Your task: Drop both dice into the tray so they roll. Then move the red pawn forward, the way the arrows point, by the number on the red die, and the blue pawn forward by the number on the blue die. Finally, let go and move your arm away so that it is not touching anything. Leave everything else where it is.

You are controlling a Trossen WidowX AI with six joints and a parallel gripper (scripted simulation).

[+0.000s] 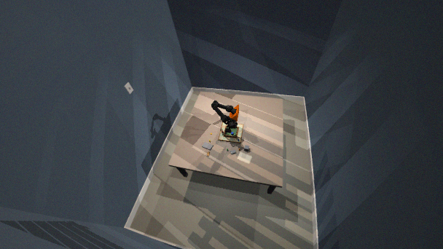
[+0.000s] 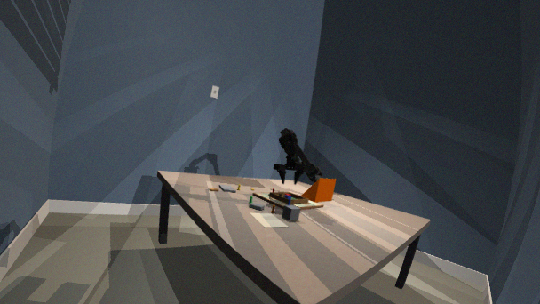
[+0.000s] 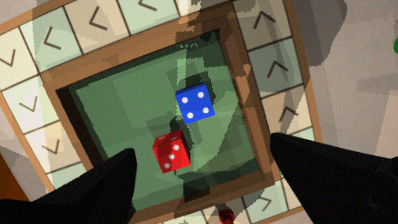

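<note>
My gripper tip is 120 mm to the left of the red pawn and 70 mm above it. Round my gripper tip: green pawn (230 mm ahead, 90 mm below); green tray (90 mm below, 30 mm behind, 10 mm to the right); blue pawn (110 mm to the left, 80 mm ahead, 70 mm below).
</note>
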